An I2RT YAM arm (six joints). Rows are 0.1 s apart.
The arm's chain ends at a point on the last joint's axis. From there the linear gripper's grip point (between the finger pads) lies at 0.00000 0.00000 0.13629 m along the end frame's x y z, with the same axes.
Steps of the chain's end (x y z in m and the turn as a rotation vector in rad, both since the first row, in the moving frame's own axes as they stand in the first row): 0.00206 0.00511 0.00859 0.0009 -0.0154 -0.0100; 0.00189 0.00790 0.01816 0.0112 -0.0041 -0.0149; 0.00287 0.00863 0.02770 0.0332 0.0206 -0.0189; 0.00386 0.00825 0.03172 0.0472 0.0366 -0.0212; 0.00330 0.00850 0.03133 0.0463 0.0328 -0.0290; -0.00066 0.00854 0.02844 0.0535 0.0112 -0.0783; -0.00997 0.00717 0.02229 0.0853 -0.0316 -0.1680; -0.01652 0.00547 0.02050 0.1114 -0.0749 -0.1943
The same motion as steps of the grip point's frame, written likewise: -0.00004 0.00500 0.00857 0.0009 -0.0154 -0.0100; 0.00132 0.00638 0.01815 0.0112 -0.0041 -0.0149; 0.00563 0.00408 0.02760 0.0332 0.0206 -0.0189; 0.00878 0.00177 0.03148 0.0472 0.0366 -0.0212; 0.00768 0.00213 0.03111 0.0463 0.0328 -0.0290; 0.00058 0.00120 0.02824 0.0535 0.0112 -0.0783; -0.01522 -0.00402 0.02173 0.0853 -0.0316 -0.1680; -0.02810 -0.00858 0.01928 0.1114 -0.0749 -0.1943
